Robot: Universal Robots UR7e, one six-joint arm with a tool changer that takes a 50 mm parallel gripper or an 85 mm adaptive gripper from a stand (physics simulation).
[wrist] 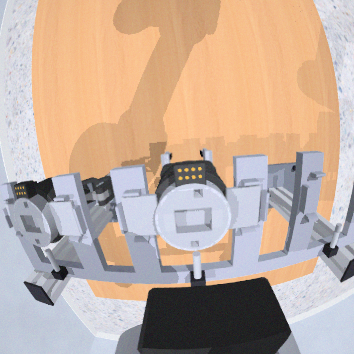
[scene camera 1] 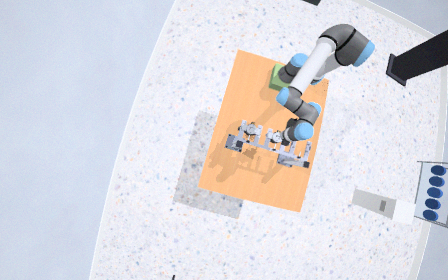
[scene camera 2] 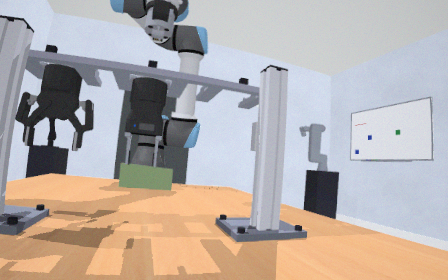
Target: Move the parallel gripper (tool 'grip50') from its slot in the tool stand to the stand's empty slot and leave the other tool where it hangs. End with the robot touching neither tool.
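Frame: origin at the arm's base, x ahead, y left, z up, level; millimetres.
Seen in the pictures: hand at its tool point: point(scene camera 2: 158, 32); arm's base at its link origin: point(scene camera 1: 286, 75) point(scene camera 2: 148, 167).
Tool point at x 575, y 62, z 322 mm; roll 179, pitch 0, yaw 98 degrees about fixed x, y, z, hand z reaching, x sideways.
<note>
Offsets run from my tool point to a thing's top centre. "*": to the spot under its first point. Level surfaces: height alone.
The parallel gripper point(scene camera 2: 141, 161) point(wrist: 186, 156) hangs in the middle slot of the tool stand point(scene camera 2: 272, 150) point(wrist: 140, 275), upright, fingers apart with nothing between them. Its round coupling plate {* dx +0, dy -19, dz -104 mm} point(wrist: 169, 218) faces up, uncovered. The arm's bare flange point(scene camera 2: 159, 31) is above the stand's crossbar in scene camera 2, with a visible gap to the parallel gripper. The adaptive gripper point(scene camera 2: 61, 90) point(wrist: 32, 222) hangs in the left slot in the wrist view. The empty slot's fork arm point(wrist: 308, 195) point(scene camera 2: 250, 101) is on the right, beside the stand's post.
A black block point(wrist: 215, 315) on the arm's wrist fills the lower edge of the wrist view. A green block point(scene camera 1: 277, 79) point(scene camera 2: 145, 177) is at the arm's base. The stand's upright pins {* dx +55, dy +9, dz -109 mm} point(wrist: 196, 265) rise near the slots. The arm's forearm point(scene camera 1: 313, 65) reaches over the wooden table {dz -405 mm} point(scene camera 1: 250, 192).
</note>
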